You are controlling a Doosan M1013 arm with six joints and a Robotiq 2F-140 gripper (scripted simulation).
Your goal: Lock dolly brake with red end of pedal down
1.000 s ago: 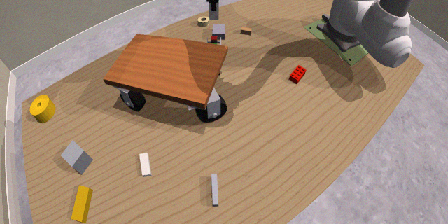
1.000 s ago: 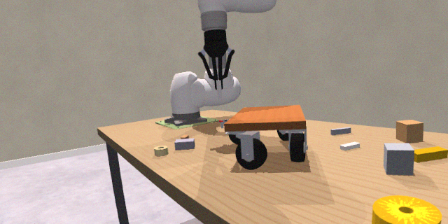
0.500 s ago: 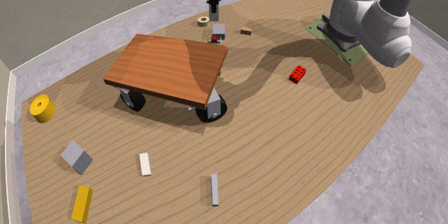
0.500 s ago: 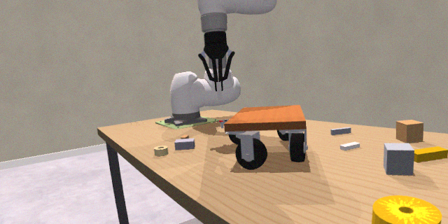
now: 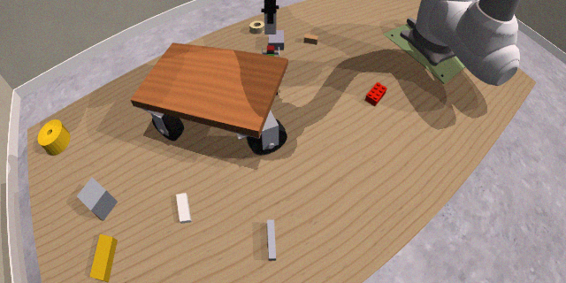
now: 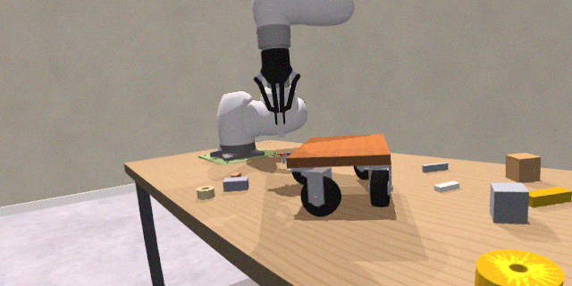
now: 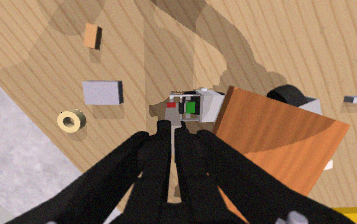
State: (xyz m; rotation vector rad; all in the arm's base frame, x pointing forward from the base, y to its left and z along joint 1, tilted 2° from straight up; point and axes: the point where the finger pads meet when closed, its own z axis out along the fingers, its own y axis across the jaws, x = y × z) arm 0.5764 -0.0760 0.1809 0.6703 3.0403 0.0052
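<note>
My gripper is now 1 cm short of the brake pedal, 1 cm to the right of it and 9 cm above it. The rest, counted from my hand: cream ring 5 cm behind, 21 cm to the right, 16 cm below; then small brown block 17 cm behind, 8 cm to the right, 16 cm below; then grey block 7 cm behind, 12 cm to the right, 16 cm below.
</note>
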